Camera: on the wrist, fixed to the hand. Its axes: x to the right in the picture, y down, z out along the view.
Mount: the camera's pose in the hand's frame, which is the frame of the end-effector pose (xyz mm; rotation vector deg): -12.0 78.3 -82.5 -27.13 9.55 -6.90
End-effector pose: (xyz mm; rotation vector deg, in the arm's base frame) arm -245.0 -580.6 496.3 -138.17 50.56 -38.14
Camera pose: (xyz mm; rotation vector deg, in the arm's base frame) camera -336.8 -647.4 510.3 162.15 -60.05 44.07
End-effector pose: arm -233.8 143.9 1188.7 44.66 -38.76 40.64
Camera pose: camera -278.6 246.5 1165.5 18.22 -34.83 26.97
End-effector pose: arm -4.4 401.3 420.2 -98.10 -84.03 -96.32
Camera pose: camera 17.3 297.3 462.5 -95.65 -67.61 -132.86
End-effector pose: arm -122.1 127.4 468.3 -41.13 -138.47 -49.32
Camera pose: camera -44.5 119.9 552.0 -36.45 -122.70 -86.40
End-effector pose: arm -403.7 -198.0 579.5 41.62 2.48 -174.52
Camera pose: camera -354.5 -273.8 509.4 54.44 45.95 -165.30
